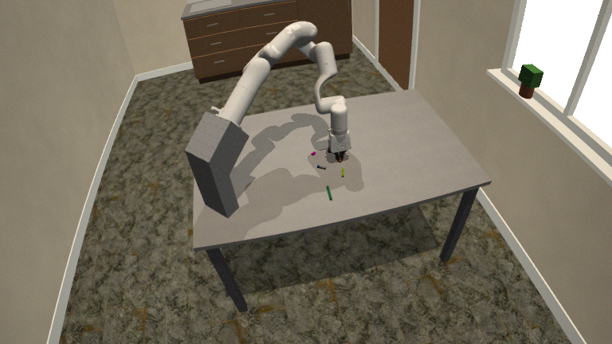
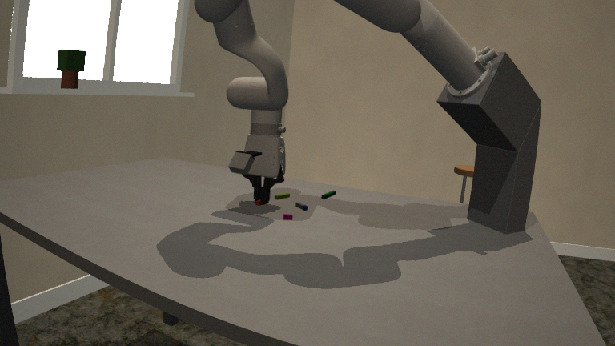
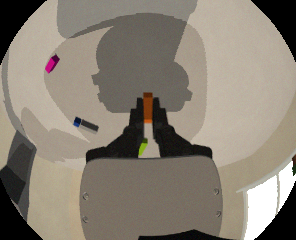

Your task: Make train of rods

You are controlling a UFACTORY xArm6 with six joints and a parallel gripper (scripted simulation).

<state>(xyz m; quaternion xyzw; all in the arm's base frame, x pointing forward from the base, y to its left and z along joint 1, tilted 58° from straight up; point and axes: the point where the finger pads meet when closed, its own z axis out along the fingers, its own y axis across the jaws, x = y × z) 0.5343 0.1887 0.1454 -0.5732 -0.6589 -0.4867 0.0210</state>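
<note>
My hand is 70 mm past the grey rod, 70 mm to the left of it and 20 mm above it. From my hand the other things lie so: lime rod: 30 mm ahead, 90 mm to the right, 20 mm below; blue rod: 90 mm behind, 60 mm to the right, 20 mm below; orange rod: 20 mm below.
</note>
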